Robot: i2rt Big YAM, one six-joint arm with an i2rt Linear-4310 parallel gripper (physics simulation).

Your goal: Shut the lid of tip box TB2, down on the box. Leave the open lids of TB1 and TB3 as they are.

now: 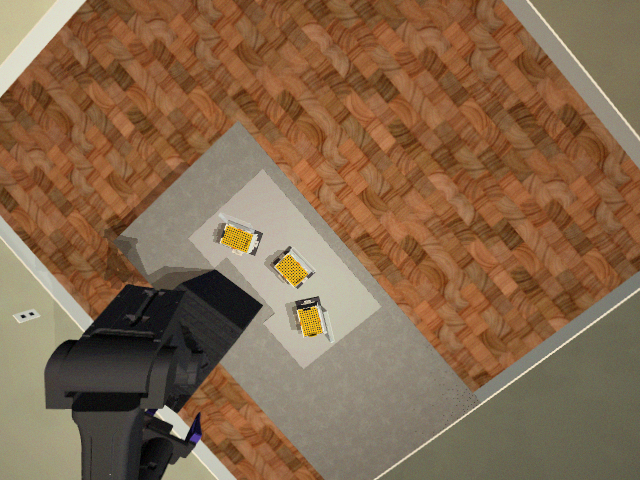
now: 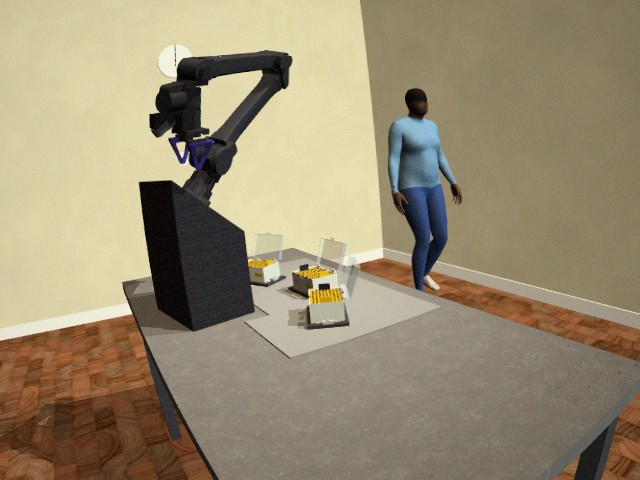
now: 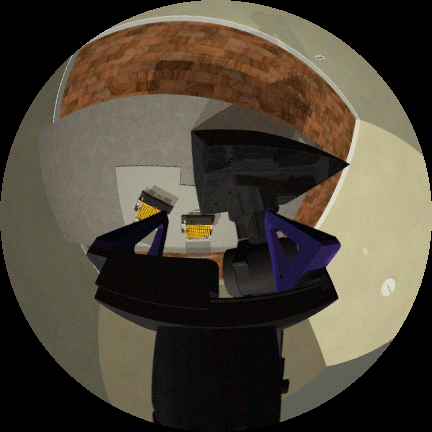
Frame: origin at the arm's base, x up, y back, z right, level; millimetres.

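Seen in the pictures: gripper, fingertip midpoint: (image 1: pixel 182 405) (image 2: pixel 190 166) (image 3: pixel 215 215); arm's base at its link origin: (image 2: pixel 191 202) (image 3: pixel 248 188).
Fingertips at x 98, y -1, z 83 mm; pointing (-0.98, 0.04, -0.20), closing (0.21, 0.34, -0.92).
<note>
Pixels of each thing's top centre, then the offset from my fingertips to it. Level surfaces: height alone.
- back box at its top centre: (image 2: pixel 254 262) (image 1: pixel 235 241) dy -214, dx -357, dz -341 mm
- middle box at its top centre: (image 2: pixel 313 268) (image 1: pixel 290 271) (image 3: pixel 198 233) dy -346, dx -349, dz -121 mm
- front box at its top centre: (image 2: pixel 324 289) (image 3: pixel 149 217) (image 1: pixel 309 323) dy -295, dx -349, dz +99 mm
- pale mat at its surface level: dx -423 mm
- grey table at its surface level: dx -426 mm
Three white tip boxes with yellow racks stand apart with clear lids up; their labels are not legible. The back box (image 1: pixel 237 237) (image 2: pixel 262 270) has its lid (image 2: pixel 268 245) raised. The middle box (image 1: pixel 293 269) (image 2: pixel 313 277) (image 3: pixel 198 231) has its lid (image 2: pixel 331 251) (image 3: pixel 198 248) upright. The front box (image 1: pixel 310 320) (image 2: pixel 326 310) (image 3: pixel 148 210) has its lid (image 1: pixel 328 325) (image 2: pixel 352 277) leaning outward. I cannot tell which is TB2. My gripper (image 1: pixel 173 422) (image 2: pixel 191 165) (image 3: pixel 215 215) is open and empty, high above the table and away from the boxes.
The boxes stand on a pale mat (image 1: pixel 351 294) (image 2: pixel 392 304) (image 3: pixel 130 175) on the grey table (image 1: pixel 361 403) (image 2: pixel 387 403) (image 3: pixel 115 130). The arm's tall black pedestal (image 1: pixel 222 304) (image 2: pixel 211 273) stands beside them. A person (image 2: pixel 421 155) stands beyond the table.
</note>
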